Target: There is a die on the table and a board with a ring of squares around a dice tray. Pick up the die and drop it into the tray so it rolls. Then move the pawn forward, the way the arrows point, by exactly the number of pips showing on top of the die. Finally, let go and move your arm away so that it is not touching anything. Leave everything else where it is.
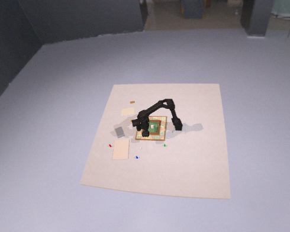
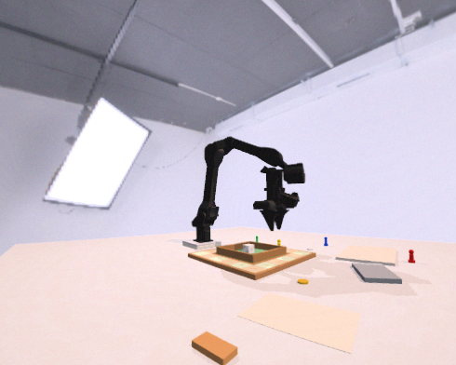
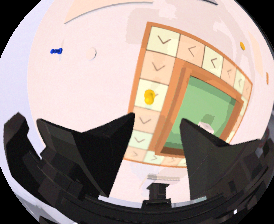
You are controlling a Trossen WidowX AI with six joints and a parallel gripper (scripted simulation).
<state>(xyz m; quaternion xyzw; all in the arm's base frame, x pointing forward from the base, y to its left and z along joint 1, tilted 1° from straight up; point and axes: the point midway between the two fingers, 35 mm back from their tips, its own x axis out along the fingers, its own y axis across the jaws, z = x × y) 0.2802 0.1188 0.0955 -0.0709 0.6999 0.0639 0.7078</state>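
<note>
My gripper tip is now 10 mm to the right of the yellow pawn and 50 mm above it. The rest, counted from my gripper tip: white die (20 mm behind, 100 mm to the right, 50 mm below); then blue pawn (60 mm ahead, 230 mm to the left, 60 mm below); then green pawn (170 mm behind, 80 mm to the left, 60 mm below).
</note>
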